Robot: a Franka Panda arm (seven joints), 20 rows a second.
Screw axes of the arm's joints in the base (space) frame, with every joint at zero. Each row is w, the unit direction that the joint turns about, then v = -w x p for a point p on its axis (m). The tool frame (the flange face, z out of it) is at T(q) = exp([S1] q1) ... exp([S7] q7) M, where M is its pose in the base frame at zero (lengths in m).
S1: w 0 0 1 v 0.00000 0.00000 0.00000
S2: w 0 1 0 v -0.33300 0.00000 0.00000
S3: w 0 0 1 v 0.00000 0.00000 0.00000
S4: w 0 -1 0 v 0.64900 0.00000 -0.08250
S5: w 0 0 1 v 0.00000 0.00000 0.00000
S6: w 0 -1 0 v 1.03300 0.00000 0.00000
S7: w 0 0 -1 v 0.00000 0.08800 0.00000
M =
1 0 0 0.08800
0 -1 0 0.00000
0 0 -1 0.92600
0 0 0 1
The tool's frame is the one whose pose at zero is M.
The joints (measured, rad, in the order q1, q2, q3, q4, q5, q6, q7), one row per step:
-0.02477 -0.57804 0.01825 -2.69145 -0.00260 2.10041 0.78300
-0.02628 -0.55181 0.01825 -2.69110 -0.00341 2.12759 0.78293
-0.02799 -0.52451 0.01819 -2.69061 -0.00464 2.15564 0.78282
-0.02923 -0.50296 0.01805 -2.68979 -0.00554 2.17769 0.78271
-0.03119 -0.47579 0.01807 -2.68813 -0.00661 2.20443 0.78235
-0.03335 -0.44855 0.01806 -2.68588 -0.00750 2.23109 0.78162
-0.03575 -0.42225 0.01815 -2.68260 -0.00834 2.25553 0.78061
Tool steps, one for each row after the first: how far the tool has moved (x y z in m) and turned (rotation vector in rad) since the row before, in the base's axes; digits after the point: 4 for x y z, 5 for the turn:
0.0049 -0.0006 -0.0068 -0.00025 -0.00129 -0.00067
0.0049 -0.0007 -0.0072 -0.00052 -0.00123 -0.00061
0.0038 -0.0006 -0.0056 -0.00028 -0.00131 -0.00044
0.0047 -0.0008 -0.0070 -0.00036 -0.00122 -0.00058
0.0047 -0.0009 -0.0069 -0.00017 -0.00165 -0.00052
0.0045 -0.0009 -0.0064 -0.00016 -0.00140 -0.00042

